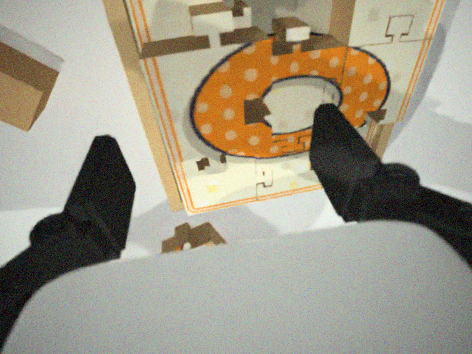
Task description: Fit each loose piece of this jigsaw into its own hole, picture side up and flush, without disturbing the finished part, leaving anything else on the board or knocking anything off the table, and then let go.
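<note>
The jigsaw (295, 187) has an orange ring with pale dots. A large piece (220, 102) carries the ring's left part; brown side faces show along its far edge, and small dark gaps show at its near and right edges. I cannot tell if it is flush. A grey hole (305, 9) lies beyond it. Another gap is at the board's right edge, partly behind the right finger. A brown-sided loose piece (200, 234) with a bit of orange lies off the near edge, mostly hidden by the gripper body. My gripper (219, 146) is open and empty, its left finger outside the board and its right finger over the ring.
A plain brown block (27, 85) lies on the pale table (95, 95) left of the board; whether it is a jigsaw piece I cannot tell. The board's thick brown left side (142, 100) runs between it and the ring. Shadows fall on the table near the board.
</note>
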